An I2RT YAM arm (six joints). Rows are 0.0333 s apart.
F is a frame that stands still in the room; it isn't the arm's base.
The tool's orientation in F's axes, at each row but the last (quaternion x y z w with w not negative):
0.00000 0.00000 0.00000 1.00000
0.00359 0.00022 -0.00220 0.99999
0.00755 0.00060 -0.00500 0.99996
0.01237 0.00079 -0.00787 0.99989
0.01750 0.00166 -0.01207 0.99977
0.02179 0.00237 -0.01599 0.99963
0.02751 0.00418 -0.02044 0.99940
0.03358 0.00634 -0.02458 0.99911
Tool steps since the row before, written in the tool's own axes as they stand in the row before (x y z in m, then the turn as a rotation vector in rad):
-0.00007 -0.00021 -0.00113 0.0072 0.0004 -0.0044
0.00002 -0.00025 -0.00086 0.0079 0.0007 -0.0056
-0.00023 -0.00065 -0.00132 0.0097 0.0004 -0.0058
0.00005 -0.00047 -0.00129 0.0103 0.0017 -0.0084
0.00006 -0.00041 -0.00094 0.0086 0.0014 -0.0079
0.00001 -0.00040 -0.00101 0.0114 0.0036 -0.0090
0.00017 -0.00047 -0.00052 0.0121 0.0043 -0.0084
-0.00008 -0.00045 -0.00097 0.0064 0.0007 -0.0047
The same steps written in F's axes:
-0.00007 -0.00021 -0.00113 0.0072 0.0004 -0.0044
0.00002 -0.00024 -0.00086 0.0079 0.0007 -0.0056
-0.00024 -0.00063 -0.00133 0.0097 0.0004 -0.0058
0.00004 -0.00044 -0.00130 0.0103 0.0017 -0.0084
0.00005 -0.00038 -0.00095 0.0086 0.0015 -0.0079
-0.00001 -0.00036 -0.00103 0.0115 0.0036 -0.0089
0.00015 -0.00045 -0.00055 0.0122 0.0043 -0.0083
-0.00011 -0.00038 -0.00100 0.0064 0.0007 -0.0047

